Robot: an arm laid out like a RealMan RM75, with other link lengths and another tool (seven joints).
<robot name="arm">
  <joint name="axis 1" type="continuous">
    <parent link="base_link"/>
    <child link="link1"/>
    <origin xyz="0 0 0.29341" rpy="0 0 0"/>
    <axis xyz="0 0 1"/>
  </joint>
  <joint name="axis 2" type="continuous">
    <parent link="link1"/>
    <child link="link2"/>
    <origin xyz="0 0 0" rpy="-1.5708 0 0"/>
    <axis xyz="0 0 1"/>
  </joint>
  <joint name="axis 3" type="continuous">
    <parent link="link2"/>
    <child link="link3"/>
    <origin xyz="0 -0.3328 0" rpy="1.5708 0 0"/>
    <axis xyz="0 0 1"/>
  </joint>
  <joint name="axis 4" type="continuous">
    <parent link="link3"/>
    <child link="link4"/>
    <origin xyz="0 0 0" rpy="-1.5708 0 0"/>
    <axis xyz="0 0 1"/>
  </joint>
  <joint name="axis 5" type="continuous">
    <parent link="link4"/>
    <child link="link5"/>
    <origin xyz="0 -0.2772 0" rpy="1.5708 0 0"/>
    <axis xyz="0 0 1"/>
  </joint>
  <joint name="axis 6" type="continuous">
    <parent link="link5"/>
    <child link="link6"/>
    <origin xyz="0 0 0" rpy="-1.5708 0 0"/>
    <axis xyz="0 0 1"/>
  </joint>
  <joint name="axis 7" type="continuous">
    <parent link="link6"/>
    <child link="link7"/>
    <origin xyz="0 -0.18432 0" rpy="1.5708 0 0"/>
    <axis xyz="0 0 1"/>
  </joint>
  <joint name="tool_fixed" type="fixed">
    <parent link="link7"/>
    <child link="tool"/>
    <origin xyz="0.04 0.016 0.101" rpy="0 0.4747 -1.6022"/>
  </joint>
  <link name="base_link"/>
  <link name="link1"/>
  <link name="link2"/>
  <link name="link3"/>
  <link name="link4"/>
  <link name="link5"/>
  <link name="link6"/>
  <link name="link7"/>
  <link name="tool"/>
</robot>
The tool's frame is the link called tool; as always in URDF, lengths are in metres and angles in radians. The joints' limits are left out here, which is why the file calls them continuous.
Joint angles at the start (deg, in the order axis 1, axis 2, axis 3, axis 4, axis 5, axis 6, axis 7):
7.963, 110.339, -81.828, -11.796, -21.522, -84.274, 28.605
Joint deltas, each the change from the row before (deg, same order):
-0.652, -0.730, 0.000, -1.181, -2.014, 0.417, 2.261
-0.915, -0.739, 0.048, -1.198, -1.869, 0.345, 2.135
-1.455, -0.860, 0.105, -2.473, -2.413, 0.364, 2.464
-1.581, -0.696, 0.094, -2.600, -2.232, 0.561, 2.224
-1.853, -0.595, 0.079, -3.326, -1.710, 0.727, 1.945
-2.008, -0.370, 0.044, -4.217, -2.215, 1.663, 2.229
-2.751, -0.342, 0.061, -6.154, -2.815, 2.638, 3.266
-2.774, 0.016, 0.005, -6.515, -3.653, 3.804, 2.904
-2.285, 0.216, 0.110, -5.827, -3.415, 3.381, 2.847
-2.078, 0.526, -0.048, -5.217, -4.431, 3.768, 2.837
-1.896, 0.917, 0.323, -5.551, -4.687, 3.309, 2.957
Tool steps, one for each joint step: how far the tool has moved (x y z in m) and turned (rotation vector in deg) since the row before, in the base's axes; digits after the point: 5 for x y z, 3 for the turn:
0.00059, -0.00435, -0.00043, -2.053, 0.487, 0.220
0.00255, -0.00650, 0.00073, -1.844, 0.384, -0.082
-0.00019, -0.00746, 0.00262, -1.990, 0.166, 0.506
0.00058, -0.00800, 0.00191, -1.819, -0.013, 0.227
-0.00093, -0.00655, 0.00471, -1.120, -0.222, 0.368
-0.00164, -0.00517, 0.00169, -1.498, -0.544, 0.127
-0.00362, -0.00516, 0.00311, -1.719, -0.750, -0.072
-0.00097, -0.00455, -0.00159, -1.923, -1.953, -0.723
-0.00272, -0.00231, -0.00091, -1.419, -1.726, -0.692
0.00141, -0.00430, -0.00685, -1.943, -2.364, -1.391
-0.00369, -0.00090, -0.00422, -1.220, -2.326, -0.765

